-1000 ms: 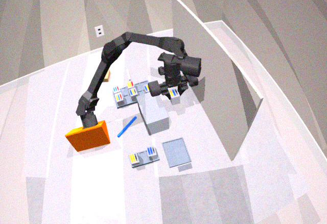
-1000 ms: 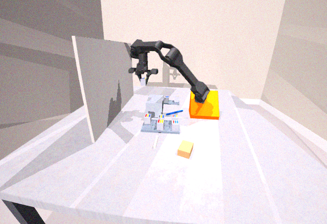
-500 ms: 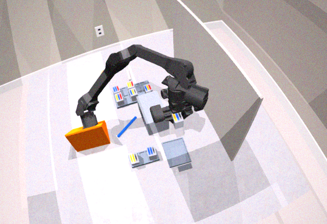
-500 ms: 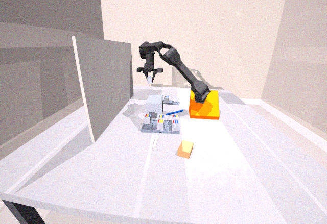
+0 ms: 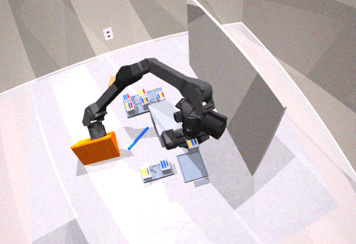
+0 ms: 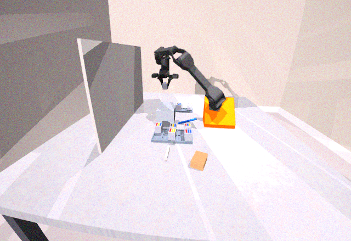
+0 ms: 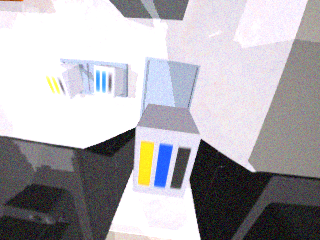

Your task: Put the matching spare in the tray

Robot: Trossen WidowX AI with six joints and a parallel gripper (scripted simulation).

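The flat tray lies 16 cm below my gripper tip. The rest, counted from my gripper tip: small rack 14 cm behind, 16 cm below; grey mounted unit 6 cm behind, 21 cm to the left, 11 cm below; tall pale panel 19 cm ahead, 23 cm to the left, 6 cm above.
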